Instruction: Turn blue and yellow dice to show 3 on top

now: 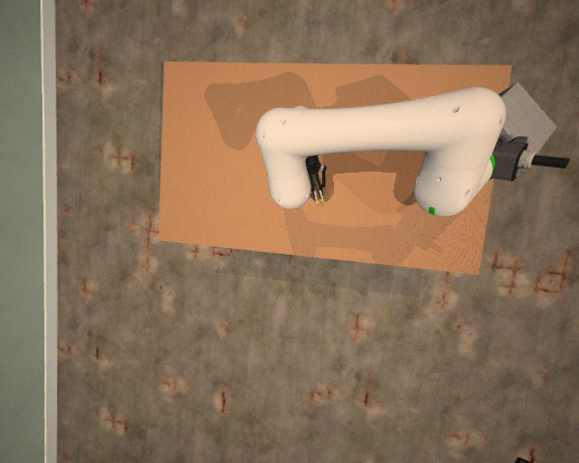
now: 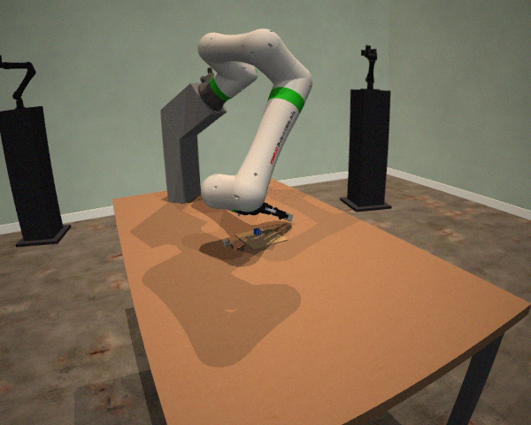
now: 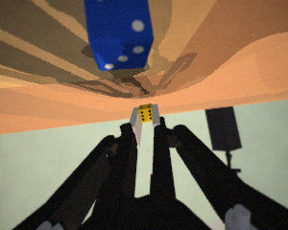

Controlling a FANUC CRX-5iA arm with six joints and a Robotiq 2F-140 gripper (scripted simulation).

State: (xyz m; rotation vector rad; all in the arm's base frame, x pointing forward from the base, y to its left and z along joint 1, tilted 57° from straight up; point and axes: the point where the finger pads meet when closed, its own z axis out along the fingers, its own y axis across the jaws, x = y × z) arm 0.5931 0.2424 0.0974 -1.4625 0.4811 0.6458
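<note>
My gripper is now 1 cm past the yellow die, 2 cm to the right of it and 2 cm above it. The rest, counted from my hand: blue die: 7 cm ahead, 12 cm to the right, 3 cm below; then white die: 13 cm ahead, 24 cm to the right, 3 cm below; then tan mat: 10 cm ahead, 11 cm to the right, 4 cm below.
</note>
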